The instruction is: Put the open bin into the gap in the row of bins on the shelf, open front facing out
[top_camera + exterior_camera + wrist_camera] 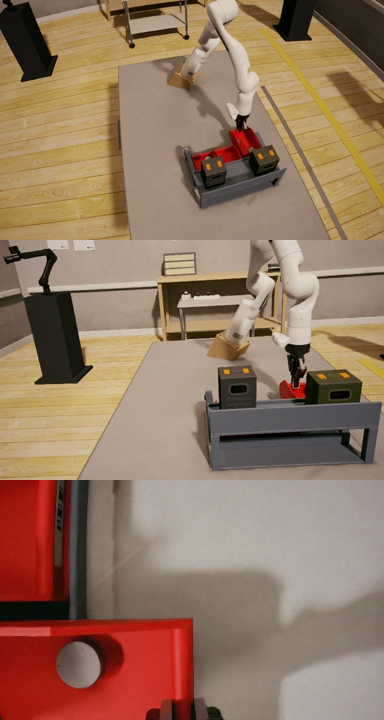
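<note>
My hand is 6 cm short of the grey round part, 2 cm to the left of it and 4 cm above it. The rest, counted from my hand: dark grey box (27 cm ahead, 21 cm to the right, 9 cm above); then green box (25 cm ahead, 2 cm to the left, 8 cm above); then grey shelf (19 cm ahead, 10 cm to the right).
</note>
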